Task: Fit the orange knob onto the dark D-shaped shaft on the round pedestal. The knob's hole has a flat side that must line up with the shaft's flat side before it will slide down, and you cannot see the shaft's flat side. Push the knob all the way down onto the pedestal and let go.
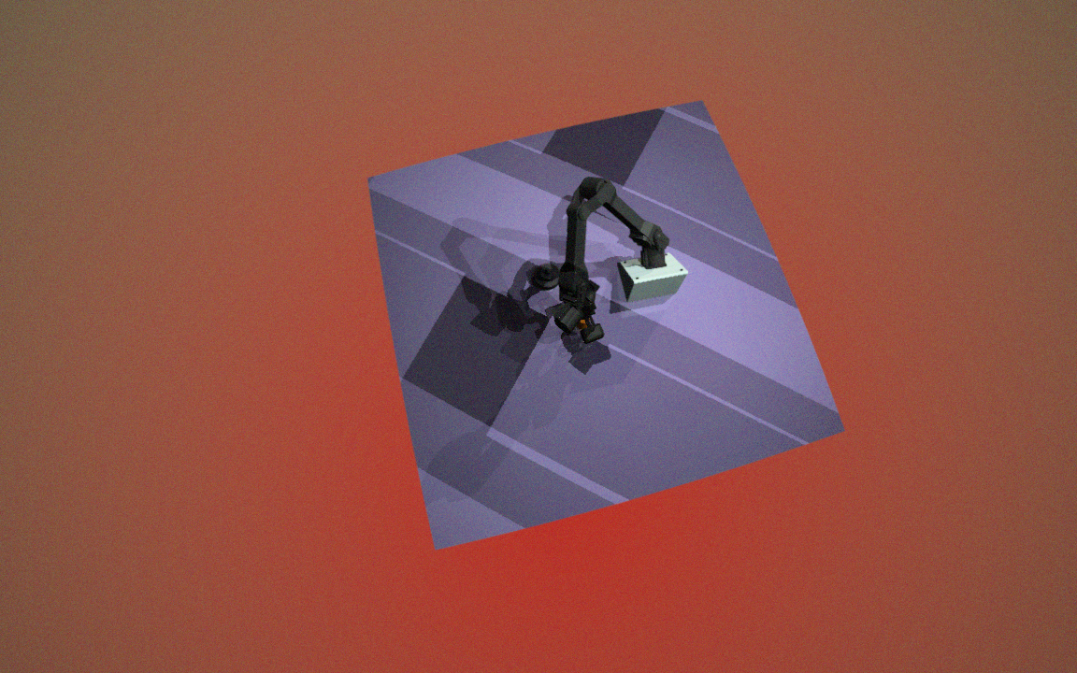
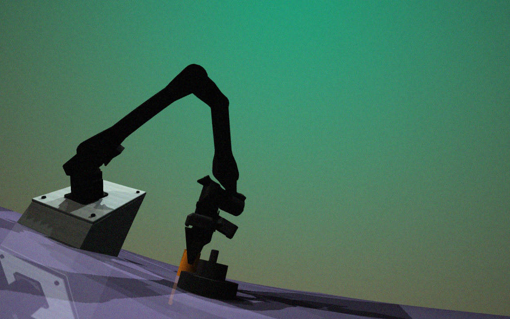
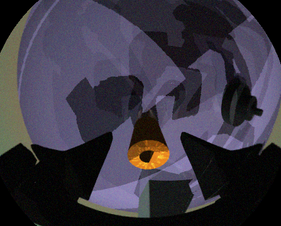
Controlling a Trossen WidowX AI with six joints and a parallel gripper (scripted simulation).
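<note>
My gripper tip is now 10 mm past the orange knob. The rest, counted from my gripper tip: dark round pedestal: 170 mm to the right, 80 mm ahead.
</note>
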